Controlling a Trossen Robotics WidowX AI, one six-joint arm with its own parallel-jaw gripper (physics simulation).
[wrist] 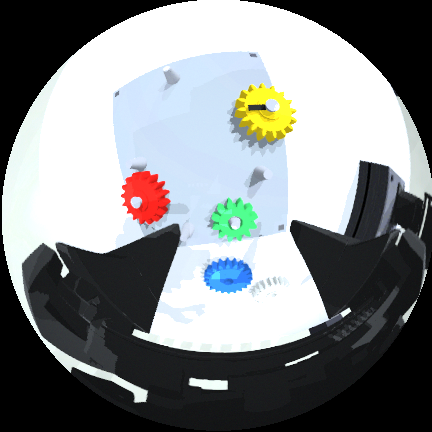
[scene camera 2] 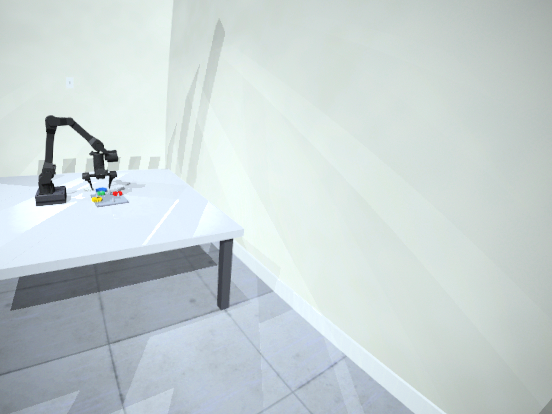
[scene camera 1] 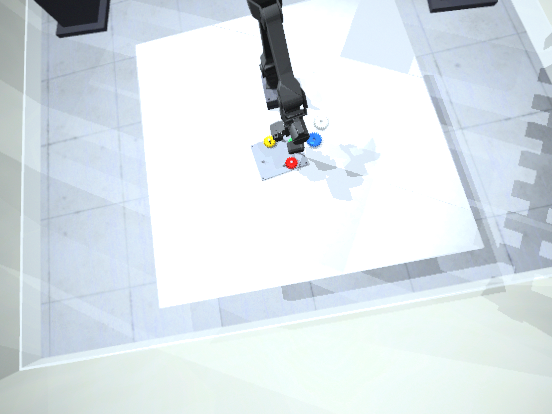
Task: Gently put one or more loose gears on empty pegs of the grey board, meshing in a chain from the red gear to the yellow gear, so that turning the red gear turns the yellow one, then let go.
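Frame: origin at the arm's base, x left, y ahead, z down, level; centimetres.
Seen in the pictures: gripper, fingertip midpoint: [wrist: 236, 227] [scene camera 2: 101, 189] [scene camera 1: 291, 140]; arm's base, origin of the base link: [wrist: 397, 205] [scene camera 2: 46, 192] [scene camera 1: 273, 81].
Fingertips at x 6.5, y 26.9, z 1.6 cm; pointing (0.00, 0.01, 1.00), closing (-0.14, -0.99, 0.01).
Pixels of each thing's middle, then the offset from my fingertips to it. Level surfaces: height alone.
- grey board, body centre: [wrist: 195, 140] [scene camera 1: 278, 152] [scene camera 2: 107, 196] dx -6.2, dy +4.0, dz +2.5 cm
- red gear, body centre: [wrist: 142, 198] [scene camera 1: 291, 162] [scene camera 2: 117, 193] dx -0.8, dy +9.1, dz +2.4 cm
- yellow gear, body centre: [wrist: 266, 110] [scene camera 1: 269, 141] [scene camera 2: 96, 199] dx -9.7, dy -1.6, dz +2.4 cm
- green gear, body centre: [wrist: 233, 218] [scene camera 1: 292, 142] [scene camera 2: 101, 193] dx +0.4, dy -0.1, dz +2.4 cm
- loose blue gear, body centre: [wrist: 227, 276] [scene camera 1: 313, 139] dx +9.6, dy -0.8, dz +3.2 cm
- table, its level: dz +4.0 cm
- white gear, body centre: [wrist: 270, 291] [scene camera 1: 321, 122] dx +13.3, dy -8.8, dz +3.2 cm
The grey board [scene camera 1: 272, 167] [scene camera 2: 114, 203] [wrist: 190, 140] lies on the table. The red gear [scene camera 1: 291, 163] [scene camera 2: 117, 193] [wrist: 154, 197] and yellow gear [scene camera 1: 270, 142] [scene camera 2: 97, 199] [wrist: 277, 125] are on its pegs. The green gear [scene camera 1: 290, 140] [scene camera 2: 101, 193] [wrist: 221, 221] sits around a peg near one edge, apart from red and yellow in the wrist view. My gripper [scene camera 1: 286, 139] [scene camera 2: 100, 189] [wrist: 236, 227] is open, its fingers on either side of the green gear without touching it. Bare pegs show at the wrist view's upper left [wrist: 171, 75] and right of centre [wrist: 261, 174].
A loose blue gear [scene camera 1: 314, 139] [wrist: 228, 276] lies on the table [scene camera 1: 225, 240] [scene camera 2: 150, 225] beside the board. A white gear [scene camera 1: 321, 123] [wrist: 270, 288] lies just beyond it. The arm's dark base [scene camera 2: 50, 196] stands behind them.
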